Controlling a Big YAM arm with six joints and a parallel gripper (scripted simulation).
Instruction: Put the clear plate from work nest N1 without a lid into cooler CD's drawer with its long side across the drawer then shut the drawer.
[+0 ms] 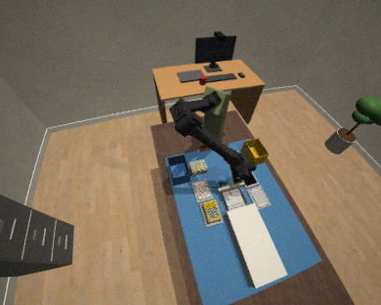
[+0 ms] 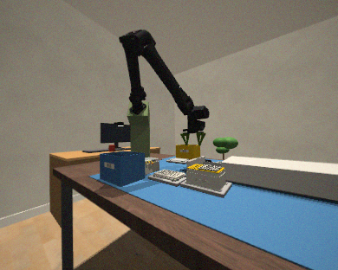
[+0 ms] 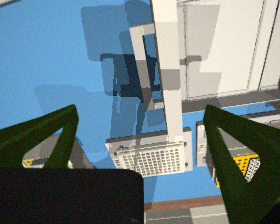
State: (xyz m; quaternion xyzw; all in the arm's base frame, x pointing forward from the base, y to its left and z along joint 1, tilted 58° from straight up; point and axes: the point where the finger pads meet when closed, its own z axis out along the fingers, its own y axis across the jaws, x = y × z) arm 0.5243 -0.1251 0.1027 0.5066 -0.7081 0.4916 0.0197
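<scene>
My gripper is now 200 mm short of the clear plate, 100 mm to the right of it and 130 mm above it. From my hand the other things lie so: black plate 40 mm ahead, 160 mm to the left, 130 mm below; cooler drawer 120 mm ahead, 70 mm to the right, 120 mm below; grey work nest 210 mm ahead, 100 mm to the left, 140 mm below.
</scene>
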